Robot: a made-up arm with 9 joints. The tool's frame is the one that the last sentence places.
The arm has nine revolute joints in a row. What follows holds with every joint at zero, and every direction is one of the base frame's. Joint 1 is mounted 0.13 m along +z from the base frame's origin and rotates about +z. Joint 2 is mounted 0.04 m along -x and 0.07 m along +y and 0.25 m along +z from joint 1 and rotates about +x. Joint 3 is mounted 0.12 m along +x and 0.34 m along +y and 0.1 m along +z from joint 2 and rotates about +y. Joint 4 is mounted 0.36 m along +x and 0.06 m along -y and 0.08 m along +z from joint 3 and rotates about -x. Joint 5 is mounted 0.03 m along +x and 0.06 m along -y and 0.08 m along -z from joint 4 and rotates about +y. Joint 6 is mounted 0.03 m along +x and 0.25 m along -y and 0.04 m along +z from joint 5 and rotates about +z. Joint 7 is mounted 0.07 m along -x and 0.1 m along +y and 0.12 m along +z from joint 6 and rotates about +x. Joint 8 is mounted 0.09 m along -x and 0.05 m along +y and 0.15 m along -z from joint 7 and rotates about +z. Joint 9 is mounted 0.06 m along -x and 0.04 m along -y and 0.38 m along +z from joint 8 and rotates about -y. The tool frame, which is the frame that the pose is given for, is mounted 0.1 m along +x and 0.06 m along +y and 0.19 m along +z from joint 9; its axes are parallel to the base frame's.
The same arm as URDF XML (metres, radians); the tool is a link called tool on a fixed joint. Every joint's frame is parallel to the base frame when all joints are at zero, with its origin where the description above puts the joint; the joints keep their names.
<robot name="arm">
  <link name="base_link"/>
  <link name="link1"/>
  <link name="link2"/>
  <link name="link3"/>
  <link name="link4"/>
  <link name="link5"/>
  <link name="link6"/>
  <link name="link7"/>
  <link name="link8"/>
  <link name="link9"/>
  <link name="tool"/>
  <joint name="joint 1" type="continuous">
    <parent link="base_link"/>
    <child link="link1"/>
    <origin xyz="0 0 0.13" rpy="0 0 0"/>
    <axis xyz="0 0 1"/>
  </joint>
  <joint name="joint 2" type="continuous">
    <parent link="link1"/>
    <child link="link2"/>
    <origin xyz="-0.04 0.07 0.25" rpy="0 0 0"/>
    <axis xyz="1 0 0"/>
  </joint>
  <joint name="joint 3" type="continuous">
    <parent link="link2"/>
    <child link="link3"/>
    <origin xyz="0.12 0.34 0.1" rpy="0 0 0"/>
    <axis xyz="0 1 0"/>
  </joint>
  <joint name="joint 4" type="continuous">
    <parent link="link3"/>
    <child link="link4"/>
    <origin xyz="0.36 -0.06 0.08" rpy="0 0 0"/>
    <axis xyz="-1 0 0"/>
  </joint>
  <joint name="joint 5" type="continuous">
    <parent link="link4"/>
    <child link="link5"/>
    <origin xyz="0.03 -0.06 -0.08" rpy="0 0 0"/>
    <axis xyz="0 1 0"/>
  </joint>
  <joint name="joint 6" type="continuous">
    <parent link="link5"/>
    <child link="link6"/>
    <origin xyz="0.03 -0.25 0.04" rpy="0 0 0"/>
    <axis xyz="0 0 1"/>
  </joint>
  <joint name="joint 7" type="continuous">
    <parent link="link6"/>
    <child link="link7"/>
    <origin xyz="-0.07 0.1 0.12" rpy="0 0 0"/>
    <axis xyz="1 0 0"/>
  </joint>
  <joint name="joint 8" type="continuous">
    <parent link="link7"/>
    <child link="link8"/>
    <origin xyz="-0.09 0.05 -0.15" rpy="0 0 0"/>
    <axis xyz="0 0 1"/>
  </joint>
  <joint name="joint 9" type="continuous">
    <parent link="link8"/>
    <child link="link9"/>
    <origin xyz="-0.06 -0.04 0.38" rpy="0 0 0"/>
    <axis xyz="0 -1 0"/>
  </joint>
  <joint name="tool_joint" type="fixed">
    <parent link="link9"/>
    <child link="tool"/>
    <origin xyz="0.1 0.06 0.19" rpy="0 0 0"/>
  </joint>
</robot>

